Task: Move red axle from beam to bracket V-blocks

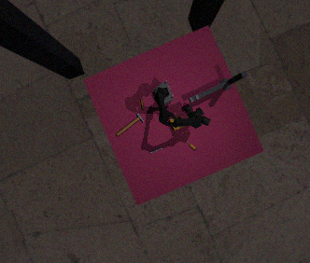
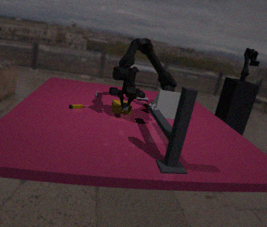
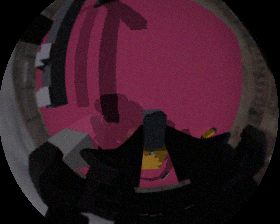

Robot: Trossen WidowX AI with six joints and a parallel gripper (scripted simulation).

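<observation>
My gripper tip is 1 cm short of the yellow block, 13 cm to the left of it and 4 cm above it. Also, from my gripper tip: black tool 26 cm ahead, 6 cm to the right, 5 cm below; then upright peg 2 cm to the right, 1 cm above.
</observation>
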